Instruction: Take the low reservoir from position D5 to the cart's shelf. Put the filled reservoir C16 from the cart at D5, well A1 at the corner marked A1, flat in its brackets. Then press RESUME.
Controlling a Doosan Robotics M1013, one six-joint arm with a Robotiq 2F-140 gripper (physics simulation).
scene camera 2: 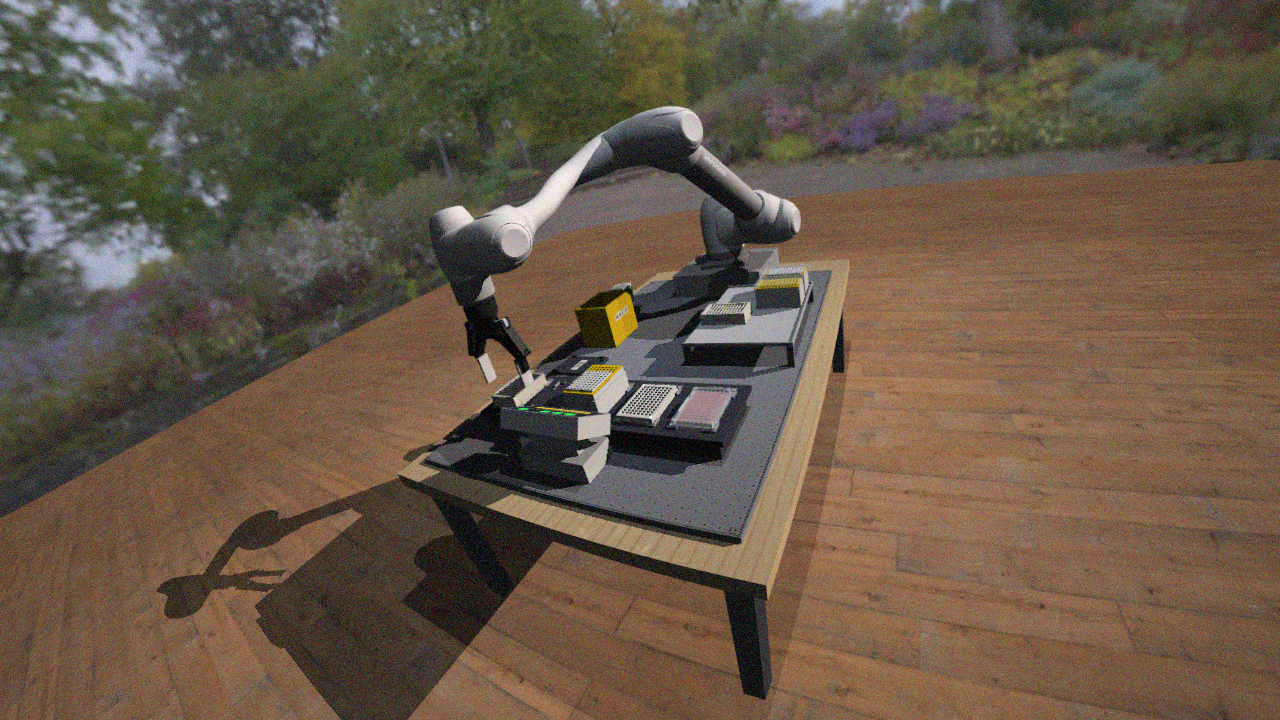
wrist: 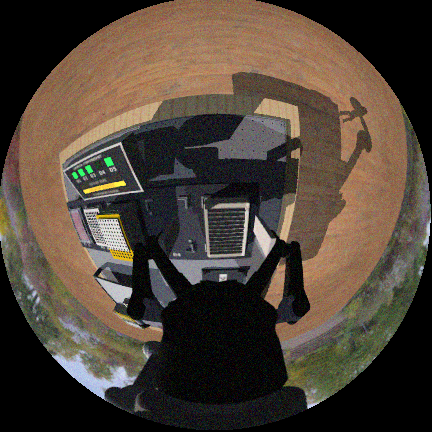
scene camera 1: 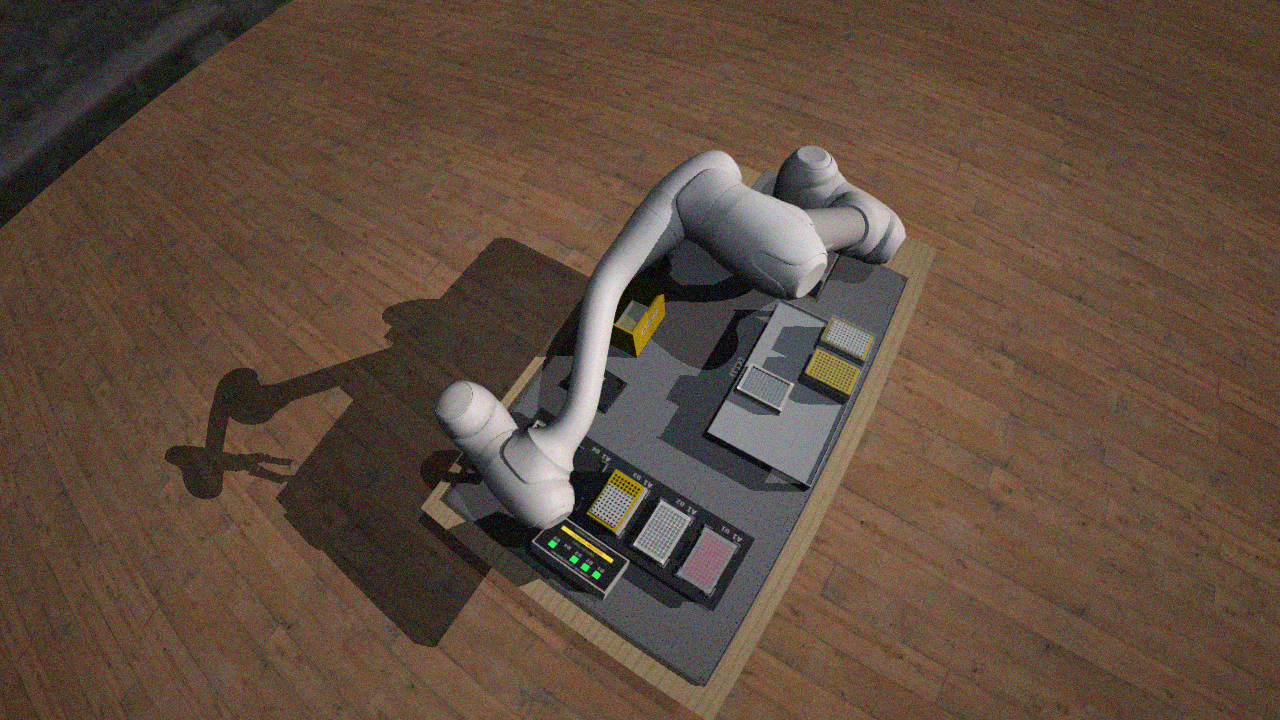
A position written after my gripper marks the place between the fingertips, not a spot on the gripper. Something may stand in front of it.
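My gripper [scene camera 2: 509,382] is open, and it holds nothing. A grey cart shelf [scene camera 2: 779,324] is there for me to see as well. From the wrist, I find my gripper [wrist: 216,223] visible too.
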